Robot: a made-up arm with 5 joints.
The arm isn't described. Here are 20 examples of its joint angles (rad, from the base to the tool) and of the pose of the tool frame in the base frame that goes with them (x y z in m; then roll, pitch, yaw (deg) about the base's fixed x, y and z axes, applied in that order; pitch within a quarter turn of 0, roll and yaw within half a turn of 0).
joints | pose
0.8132 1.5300 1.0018 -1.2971 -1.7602 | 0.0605 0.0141 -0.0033 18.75 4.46 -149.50
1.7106 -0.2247 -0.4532 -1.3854 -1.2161 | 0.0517 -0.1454 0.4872 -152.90 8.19 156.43
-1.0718 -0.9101 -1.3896 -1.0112 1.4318 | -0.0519 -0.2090 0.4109 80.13 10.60 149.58
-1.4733 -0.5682 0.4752 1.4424 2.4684 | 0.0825 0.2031 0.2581 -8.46 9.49 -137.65
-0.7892 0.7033 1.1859 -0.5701 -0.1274 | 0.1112 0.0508 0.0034 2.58 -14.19 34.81
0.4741 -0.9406 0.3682 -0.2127 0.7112 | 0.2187 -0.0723 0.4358 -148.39 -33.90 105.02
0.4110 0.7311 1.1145 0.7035 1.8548 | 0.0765 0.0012 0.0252 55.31 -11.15 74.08
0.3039 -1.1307 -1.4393 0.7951 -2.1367 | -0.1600 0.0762 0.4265 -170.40 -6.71 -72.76
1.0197 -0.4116 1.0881 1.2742 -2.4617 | 0.1466 -0.1199 0.1198 -13.26 -17.42 159.78
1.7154 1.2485 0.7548 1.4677 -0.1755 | 0.0738 0.0115 0.0424 -146.96 67.30 116.89
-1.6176 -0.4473 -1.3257 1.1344 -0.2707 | 0.0624 0.0069 0.5297 157.07 -49.67 -58.30
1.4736 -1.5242 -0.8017 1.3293 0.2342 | 0.0545 0.1806 0.4211 -173.20 -32.27 82.97
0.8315 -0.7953 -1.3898 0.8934 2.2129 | -0.0188 0.1015 0.5048 -166.64 8.86 9.40
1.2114 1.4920 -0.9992 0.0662 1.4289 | 0.1976 -0.3331 0.0599 -57.50 -9.24 14.75
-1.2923 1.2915 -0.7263 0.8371 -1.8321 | 0.1477 0.2980 0.0383 9.20 2.93 -33.48
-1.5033 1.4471 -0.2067 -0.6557 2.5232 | 0.0796 0.2496 -0.0356 -43.07 40.93 -148.84
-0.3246 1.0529 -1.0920 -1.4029 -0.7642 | 0.3775 0.1093 0.3046 174.63 -5.07 -114.59
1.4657 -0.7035 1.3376 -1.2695 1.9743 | 0.0926 -0.1941 0.2150 -128.18 16.24 -6.38
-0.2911 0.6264 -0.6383 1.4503 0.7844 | 0.3623 0.0933 0.2102 -5.11 -5.62 59.08
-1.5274 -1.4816 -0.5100 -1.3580 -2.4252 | 0.0530 -0.2228 0.3972 -71.18 -50.20 -17.16
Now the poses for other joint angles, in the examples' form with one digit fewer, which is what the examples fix.
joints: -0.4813 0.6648 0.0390 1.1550 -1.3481
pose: 0.280 0.117 0.076 -16.3 2.8 -52.9
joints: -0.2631 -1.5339 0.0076 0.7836 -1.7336
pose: 0.042 -0.002 0.469 133.2 8.9 -66.7
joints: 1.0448 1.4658 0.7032 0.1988 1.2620
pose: 0.058 0.026 -0.030 43.8 14.5 15.5
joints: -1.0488 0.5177 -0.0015 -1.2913 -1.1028
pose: 0.221 0.277 0.225 137.0 -16.9 -47.2
